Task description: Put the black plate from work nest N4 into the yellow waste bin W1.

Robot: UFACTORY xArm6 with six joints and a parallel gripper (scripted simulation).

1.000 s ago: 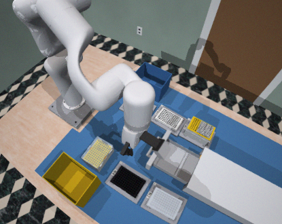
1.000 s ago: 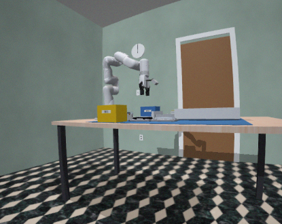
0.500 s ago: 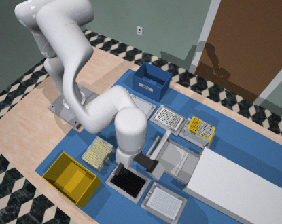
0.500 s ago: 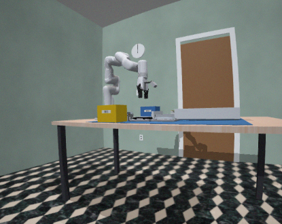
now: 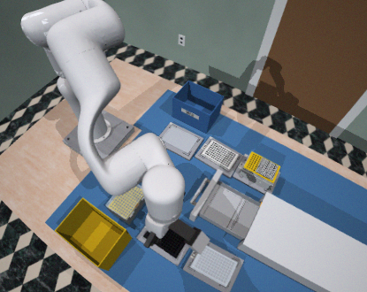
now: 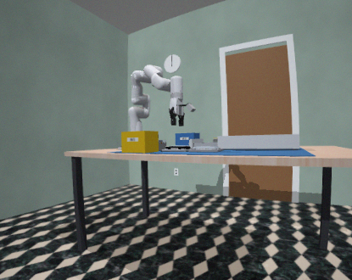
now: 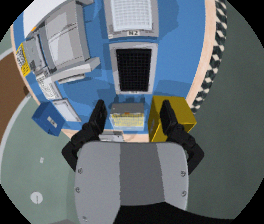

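Now: the black plate 140 mm below my hand. Round my hand: cooler drawer (100 mm ahead, 220 mm to the left, 140 mm below); yellow waste bin W1 (150 mm behind, 170 mm to the right, 120 mm below); white plate (170 mm ahead, 40 mm to the left, 140 mm below).
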